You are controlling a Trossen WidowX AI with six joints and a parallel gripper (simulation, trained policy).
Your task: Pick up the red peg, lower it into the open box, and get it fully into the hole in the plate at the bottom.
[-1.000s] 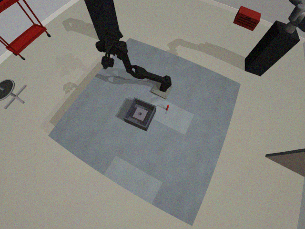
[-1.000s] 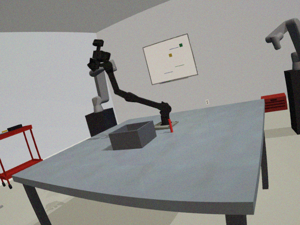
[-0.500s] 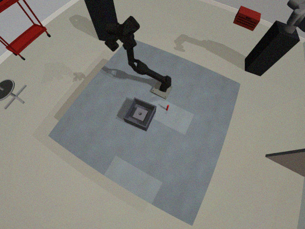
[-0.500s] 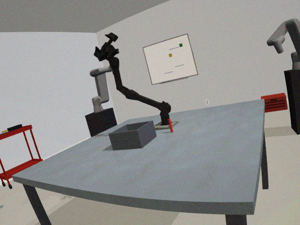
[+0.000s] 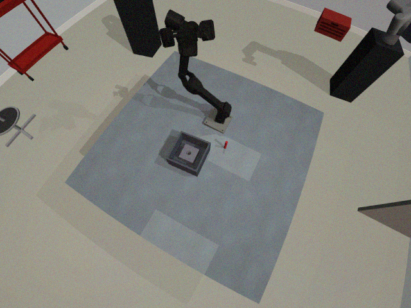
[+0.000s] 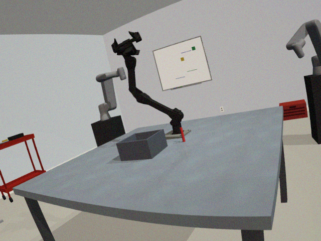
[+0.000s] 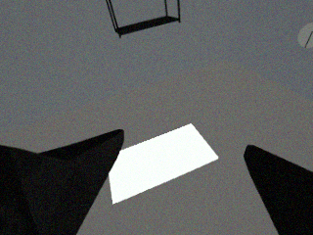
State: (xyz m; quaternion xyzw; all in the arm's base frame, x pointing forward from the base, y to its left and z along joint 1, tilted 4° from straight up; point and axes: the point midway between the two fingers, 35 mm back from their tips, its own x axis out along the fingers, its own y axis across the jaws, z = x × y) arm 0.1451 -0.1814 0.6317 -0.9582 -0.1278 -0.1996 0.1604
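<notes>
My gripper tip is now 63 cm above the red peg and 21 cm to the right of it. Also, from my gripper tip: light grey plate (63 cm below, 13 cm ahead, 3 cm to the left); then dark grey box (64 cm below, 13 cm ahead, 3 cm to the left).
</notes>
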